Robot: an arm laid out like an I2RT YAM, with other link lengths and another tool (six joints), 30 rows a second.
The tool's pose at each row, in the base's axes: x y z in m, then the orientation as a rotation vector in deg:
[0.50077, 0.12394, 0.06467, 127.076, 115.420, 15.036]
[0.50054, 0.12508, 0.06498, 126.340, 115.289, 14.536]
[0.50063, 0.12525, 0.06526, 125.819, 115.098, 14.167]
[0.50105, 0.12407, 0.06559, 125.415, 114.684, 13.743]
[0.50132, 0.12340, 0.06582, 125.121, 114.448, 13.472]
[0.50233, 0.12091, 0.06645, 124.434, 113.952, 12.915]
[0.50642, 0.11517, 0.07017, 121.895, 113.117, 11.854]
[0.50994, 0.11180, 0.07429, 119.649, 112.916, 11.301]
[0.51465, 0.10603, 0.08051, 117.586, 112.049, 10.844]
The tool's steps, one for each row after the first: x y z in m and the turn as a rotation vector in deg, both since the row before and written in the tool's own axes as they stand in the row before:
[0.00113, -0.00027, -0.00033, -0.292, -0.639, -0.342]
[0.00018, 0.00013, -0.00025, -0.251, -0.507, -0.201]
[-0.00113, 0.00059, -0.00022, -0.279, -0.597, -0.048]
[-0.00064, 0.00037, -0.00015, -0.183, -0.383, -0.061]
[-0.00239, 0.00134, -0.00033, -0.426, -0.827, -0.164]
[-0.00540, 0.00533, -0.00244, -1.444, -2.030, -0.992]
[-0.00329, 0.00469, -0.00281, -1.151, -1.315, -1.105]
[-0.00591, 0.00652, -0.00409, -1.411, -1.529, -0.714]

